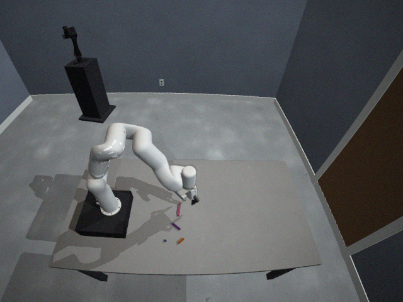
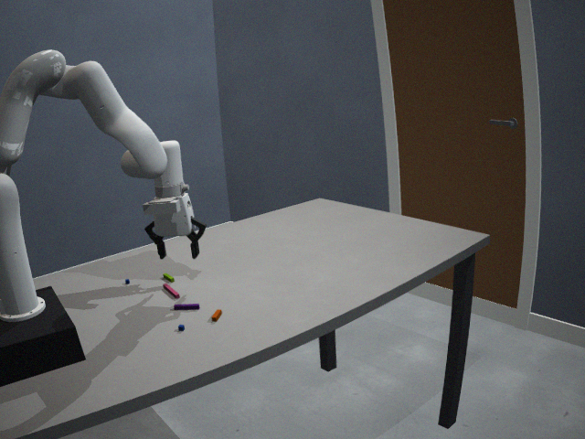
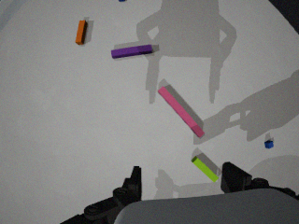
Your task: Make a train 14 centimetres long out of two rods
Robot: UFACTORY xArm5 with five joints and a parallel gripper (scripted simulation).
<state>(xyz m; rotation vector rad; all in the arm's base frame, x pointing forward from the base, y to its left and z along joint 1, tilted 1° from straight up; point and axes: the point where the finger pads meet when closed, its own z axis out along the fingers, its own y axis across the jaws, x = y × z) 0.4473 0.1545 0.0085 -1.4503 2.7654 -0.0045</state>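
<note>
Now: hand 70 mm above the lime rod, 40 mm to the right of it and 30 mm past it. Round my hand: orange rod: 250 mm to the right, 70 mm below; then purple rod: 160 mm to the right, 70 mm below, 40 mm behind; then pink rod: 70 mm below, 50 mm to the right, 50 mm behind.
</note>
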